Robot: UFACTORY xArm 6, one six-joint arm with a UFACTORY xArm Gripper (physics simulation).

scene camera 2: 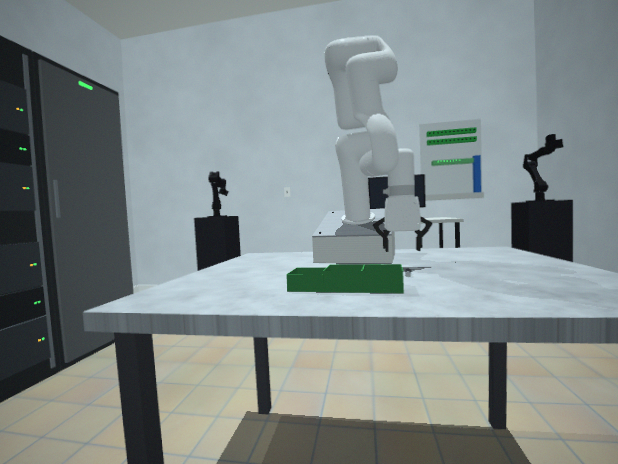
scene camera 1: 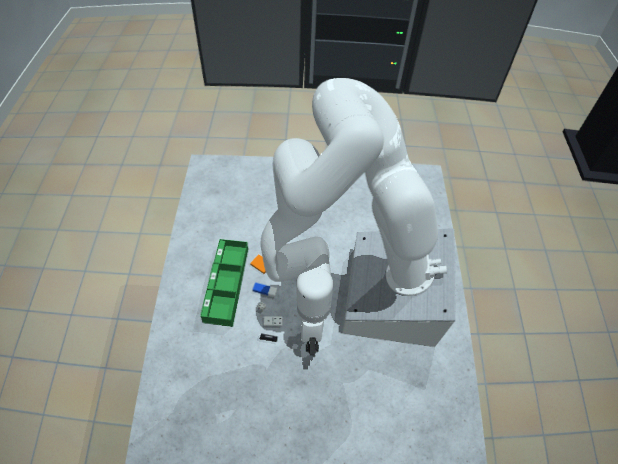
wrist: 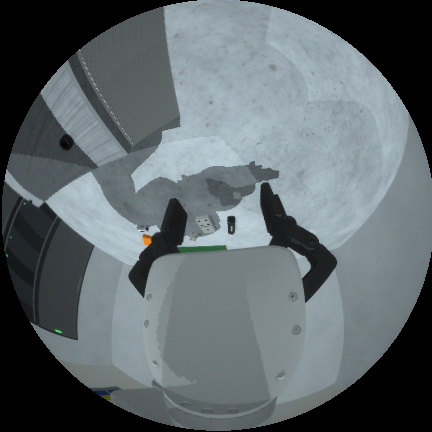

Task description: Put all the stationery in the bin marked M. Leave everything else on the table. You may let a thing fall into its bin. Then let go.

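Frame: origin at the arm's base, x right, y back, z down, level; centimetres.
Where they show: gripper, fingertip midpoint: (scene camera 2: 402,250) (wrist: 219,199); arm's base at its link origin: (scene camera 2: 358,218) (scene camera 1: 410,274).
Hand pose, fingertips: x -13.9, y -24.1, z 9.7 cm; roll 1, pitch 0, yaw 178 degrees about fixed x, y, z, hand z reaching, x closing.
Note:
Each offset is from my fingertips to the centre of the thing.
A blue-and-white eraser @[dx +13.9, dy -13.9, dz +4.3 cm] (scene camera 1: 260,288) lies near the bins; the left finger may hide it in the wrist view. A small pale object with a dark mark @[dx +19.8, dy -9.6, dz +4.4 cm] (wrist: 143,228), possibly a sharpener, lies beyond the left finger. A black oblong object @[dx -0.2, dy -11.6, dz +4.2 cm] (scene camera 1: 268,338) (wrist: 231,224) lies flat; its kind is unclear. The green three-part bin unit @[dx +15.0, dy -25.1, dz +2.6 cm] (scene camera 1: 217,321) (scene camera 2: 345,280) (wrist: 202,248) has one label per compartment, too small to read. Its compartments look empty in scene camera 1. My gripper (scene camera 2: 402,249) (wrist: 219,199) is open and empty, above the table, on the robot-base side of the black object.
An orange block @[dx +22.3, dy -15.9, dz +4.4 cm] (scene camera 1: 259,263) (wrist: 147,240) lies beside the far compartment. A small die @[dx +8.6, dy -14.1, dz +4.1 cm] (scene camera 1: 261,307) (wrist: 193,236) and a white domino @[dx +4.7, dy -10.8, dz +4.6 cm] (scene camera 1: 273,321) (wrist: 205,223) lie between the eraser and the black object. The robot's raised base (scene camera 1: 400,312) (scene camera 2: 350,248) stands across the table from the bins.

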